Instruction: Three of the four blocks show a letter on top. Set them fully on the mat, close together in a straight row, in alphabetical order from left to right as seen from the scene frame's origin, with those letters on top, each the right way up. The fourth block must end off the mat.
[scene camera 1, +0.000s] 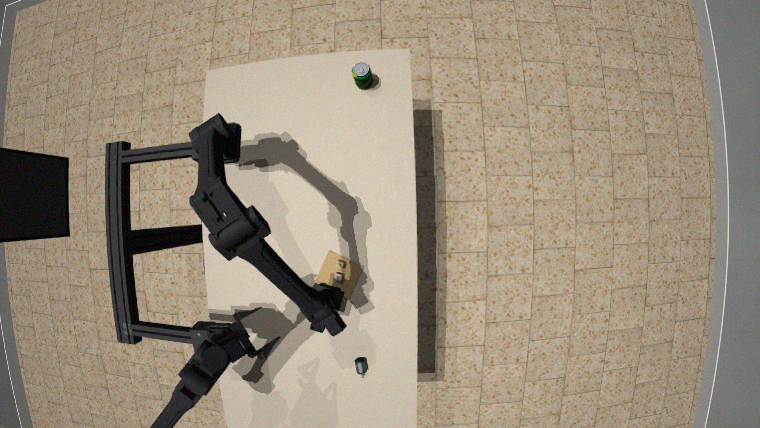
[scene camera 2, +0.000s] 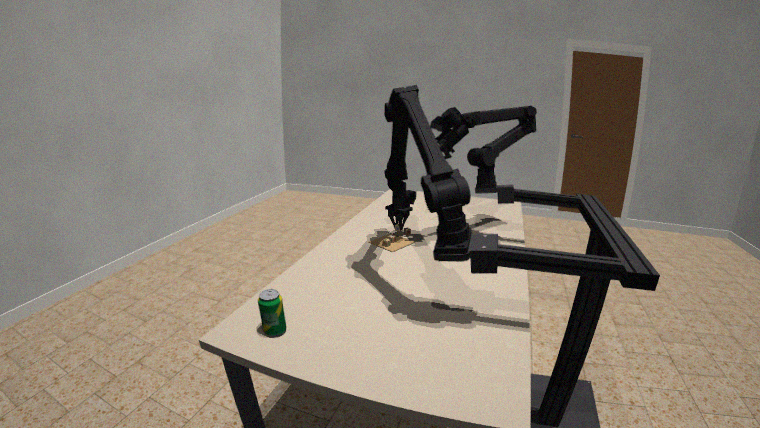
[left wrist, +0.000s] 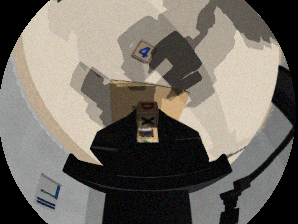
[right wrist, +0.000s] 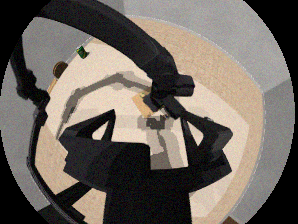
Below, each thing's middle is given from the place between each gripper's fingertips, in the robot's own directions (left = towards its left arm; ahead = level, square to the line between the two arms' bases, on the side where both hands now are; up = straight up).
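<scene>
Green can (scene camera 2: 270, 302), relative to my right hand: 79 cm to the left, 19 cm ahead, 30 cm below. Tan mat (scene camera 1: 351, 271), relative to my right hand: 8 cm to the left, 13 cm ahead, 36 cm below.
Green can, relative to my left hand: 70 mm ahead, 10 mm above, 760 mm to the left. As for the tan mat, my left hand is 10 mm short of it, 40 mm to the right of it and 50 mm above it. Going by its middle, the green can is nearer to my left hand than to my right hand.
</scene>
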